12 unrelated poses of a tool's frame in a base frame.
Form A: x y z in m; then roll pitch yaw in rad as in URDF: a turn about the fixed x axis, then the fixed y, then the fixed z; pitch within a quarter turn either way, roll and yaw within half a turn.
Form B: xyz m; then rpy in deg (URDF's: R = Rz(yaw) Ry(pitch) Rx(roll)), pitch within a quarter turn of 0, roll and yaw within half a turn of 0. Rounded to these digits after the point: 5 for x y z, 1 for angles.
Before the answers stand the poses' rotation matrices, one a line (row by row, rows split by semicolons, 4 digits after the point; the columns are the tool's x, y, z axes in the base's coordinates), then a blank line. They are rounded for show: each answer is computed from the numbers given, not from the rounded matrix.
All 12 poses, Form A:
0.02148 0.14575 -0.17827 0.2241 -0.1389 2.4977
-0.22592 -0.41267 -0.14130 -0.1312 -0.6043 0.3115
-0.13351 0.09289 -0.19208 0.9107 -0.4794 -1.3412
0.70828 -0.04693 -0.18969 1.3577 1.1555 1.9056
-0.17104 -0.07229 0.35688 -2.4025 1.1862 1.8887
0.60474 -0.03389 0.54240 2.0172 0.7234 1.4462
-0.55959 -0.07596 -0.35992 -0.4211 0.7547 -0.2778
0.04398 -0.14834 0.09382 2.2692 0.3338 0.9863
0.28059 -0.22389 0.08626 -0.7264 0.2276 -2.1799
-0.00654 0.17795 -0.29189 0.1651 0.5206 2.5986
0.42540 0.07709 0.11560 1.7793 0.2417 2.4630
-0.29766 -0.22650 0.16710 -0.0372 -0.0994 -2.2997
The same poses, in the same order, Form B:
-0.7921 -0.5607 0.2414; 0.5945 -0.7982 0.0967; 0.1385 0.2201 0.9656
0.7833 -0.2331 -0.5763; 0.2522 0.9665 -0.0481; 0.5682 -0.1077 0.8158
0.2019 0.5142 -0.8336; -0.8640 0.4943 0.0956; 0.4612 0.7009 0.5441
-0.1326 -0.4936 0.8595; 0.3811 0.7752 0.5039; -0.9150 0.3943 0.0853
-0.1173 0.8972 -0.4257; 0.3564 -0.3621 -0.8613; -0.9269 -0.2527 -0.2773
0.0932 0.5026 0.8595; 0.7437 0.5388 -0.3957; -0.6619 0.6761 -0.3236
0.7005 -0.0190 0.7134; -0.1998 0.9544 0.2216; -0.6851 -0.2978 0.6648
0.5213 0.6747 0.5225; 0.7880 -0.1455 -0.5983; -0.3276 0.7236 -0.6075
-0.5574 0.6989 0.4482; -0.7990 -0.3048 -0.5183; -0.2256 -0.6471 0.7283
-0.7427 -0.5797 -0.3351; 0.4482 -0.8023 0.3942; -0.4974 0.1426 0.8557
-0.7558 -0.0524 0.6527; 0.6095 0.3081 0.7305; -0.2394 0.9499 -0.2010
-0.6628 0.7429 0.0938; -0.7422 -0.6683 0.0492; 0.0992 -0.0370 0.9944

0.02148 0.14575 -0.17827 12.8 -8.0 143.1
-0.22592 -0.41267 -0.14130 -7.5 -34.6 17.8
-0.13351 0.09289 -0.19208 52.2 -27.5 -76.8
0.70828 -0.04693 -0.18969 77.8 66.2 109.2
-0.17104 -0.07229 0.35688 -137.7 68.0 108.2
0.60474 -0.03389 0.54240 115.6 41.4 82.9
-0.55959 -0.07596 -0.35992 -24.1 43.2 -15.9
0.04398 -0.14834 0.09382 130.0 19.1 56.5
0.28059 -0.22389 0.08626 -41.6 13.0 -124.9
-0.00654 0.17795 -0.29189 9.5 29.8 148.9
0.42540 0.07709 0.11560 101.9 13.8 141.1
-0.29766 -0.22650 0.16710 -2.1 -5.7 -131.8

